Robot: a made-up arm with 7 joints. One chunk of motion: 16 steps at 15 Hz.
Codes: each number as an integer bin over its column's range. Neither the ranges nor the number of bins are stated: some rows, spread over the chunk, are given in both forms.
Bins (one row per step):
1: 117 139 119 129 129 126
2: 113 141 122 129 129 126
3: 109 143 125 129 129 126
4: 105 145 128 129 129 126
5: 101 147 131 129 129 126
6: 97 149 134 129 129 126
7: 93 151 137 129 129 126
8: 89 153 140 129 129 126
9: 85 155 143 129 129 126
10: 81 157 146 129 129 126
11: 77 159 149 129 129 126
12: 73 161 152 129 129 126
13: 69 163 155 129 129 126
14: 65 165 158 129 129 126
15: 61 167 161 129 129 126
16: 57 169 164 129 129 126
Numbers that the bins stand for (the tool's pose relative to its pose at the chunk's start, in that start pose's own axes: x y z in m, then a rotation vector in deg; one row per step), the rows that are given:
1: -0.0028 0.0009 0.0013 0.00 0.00 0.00
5: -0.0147 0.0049 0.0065 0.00 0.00 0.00
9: -0.0267 0.0090 0.0117 0.00 0.00 0.00
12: -0.0356 0.0121 0.0156 0.00 0.00 0.00
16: -0.0475 0.0162 0.0207 0.00 0.00 0.00
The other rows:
2: -0.0058 0.0019 0.0026 0.00 0.00 0.00
3: -0.0088 0.0029 0.0039 0.00 0.00 0.00
4: -0.0118 0.0039 0.0052 0.00 0.00 0.00
6: -0.0177 0.0060 0.0078 0.00 0.00 0.00
7: -0.0207 0.0070 0.0091 0.00 0.00 0.00
8: -0.0237 0.0080 0.0104 0.00 0.00 0.00
10: -0.0296 0.0100 0.0130 0.00 0.00 0.00
11: -0.0326 0.0111 0.0143 0.00 0.00 0.00
13: -0.0386 0.0131 0.0169 0.00 0.00 0.00
14: -0.0416 0.0141 0.0182 0.00 0.00 0.00
15: -0.0445 0.0151 0.0195 0.00 0.00 0.00

